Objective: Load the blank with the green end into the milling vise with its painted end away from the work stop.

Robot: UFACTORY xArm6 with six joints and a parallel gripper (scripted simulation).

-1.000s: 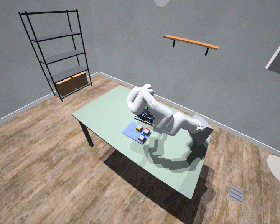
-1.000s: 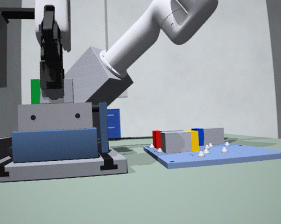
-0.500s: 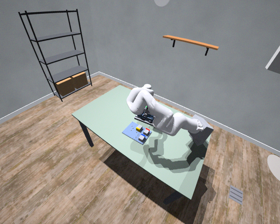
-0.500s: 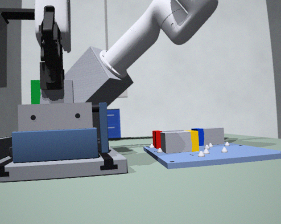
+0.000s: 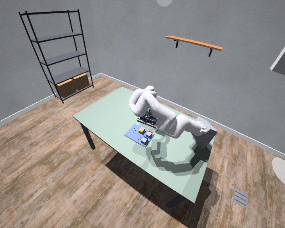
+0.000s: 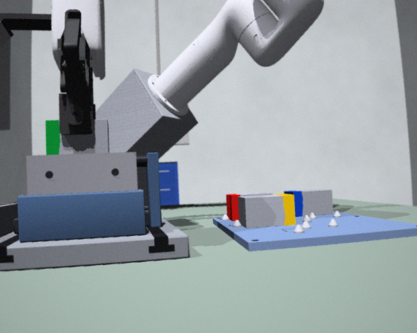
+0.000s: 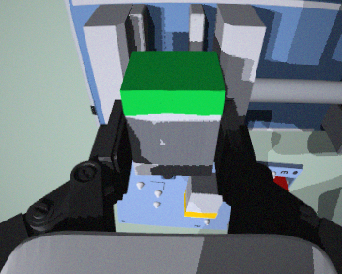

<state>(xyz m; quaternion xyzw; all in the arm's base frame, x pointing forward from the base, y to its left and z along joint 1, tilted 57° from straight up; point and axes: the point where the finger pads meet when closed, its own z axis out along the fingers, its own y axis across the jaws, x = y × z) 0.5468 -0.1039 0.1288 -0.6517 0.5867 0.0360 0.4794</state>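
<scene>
Right now the fixed jaw is 30 mm ahead of my hand, 20 mm to the left of it and 60 mm below it. Round my hand: yellow-ended blank (110 mm behind, 190 mm to the left, 110 mm below); red-ended blank (200 mm behind, 160 mm to the left, 110 mm below); blue infeed plate (130 mm behind, 230 mm to the left, 130 mm below).
</scene>
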